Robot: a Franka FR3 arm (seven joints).
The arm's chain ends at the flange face. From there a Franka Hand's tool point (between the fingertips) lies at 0.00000 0.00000 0.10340 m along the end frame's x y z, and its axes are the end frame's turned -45 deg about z.
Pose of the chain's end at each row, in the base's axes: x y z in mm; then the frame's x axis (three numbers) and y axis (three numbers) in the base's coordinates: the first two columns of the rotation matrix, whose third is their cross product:
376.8 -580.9 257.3 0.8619 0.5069 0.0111 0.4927 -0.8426 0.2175
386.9 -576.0 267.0 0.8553 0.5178 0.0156 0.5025 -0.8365 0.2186
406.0 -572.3 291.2 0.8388 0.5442 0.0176 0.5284 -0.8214 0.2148
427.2 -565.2 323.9 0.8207 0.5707 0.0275 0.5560 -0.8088 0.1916
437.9 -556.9 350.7 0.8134 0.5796 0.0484 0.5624 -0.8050 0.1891
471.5 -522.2 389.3 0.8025 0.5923 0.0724 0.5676 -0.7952 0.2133
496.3 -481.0 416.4 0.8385 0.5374 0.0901 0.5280 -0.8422 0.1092
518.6 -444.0 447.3 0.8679 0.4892 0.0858 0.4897 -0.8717 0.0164
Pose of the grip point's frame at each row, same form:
389.2 -599.7 156.4 0.2611 0.9542 -0.1459 0.9578 -0.2374 0.1616
400.0 -594.5 166.1 0.2495 0.9576 -0.1435 0.9601 -0.2254 0.1656
419.6 -590.0 190.2 0.2195 0.9656 -0.1394 0.9668 -0.1960 0.1643
440.8 -579.9 222.5 0.1872 0.9755 -0.1160 0.9735 -0.1684 0.1549
453.3 -570.0 249.3 0.1775 0.9791 -0.0995 0.9728 -0.1594 0.1679
490.5 -535.7 288.6 0.1661 0.9811 -0.0996 0.9688 -0.1435 0.2020
510.2 -485.5 314.0 0.2196 0.9755 -0.0135 0.9663 -0.2155 0.1409
527.2 -441.1 344.3 0.2674 0.9623 0.0491 0.9600 -0.2705 0.0723

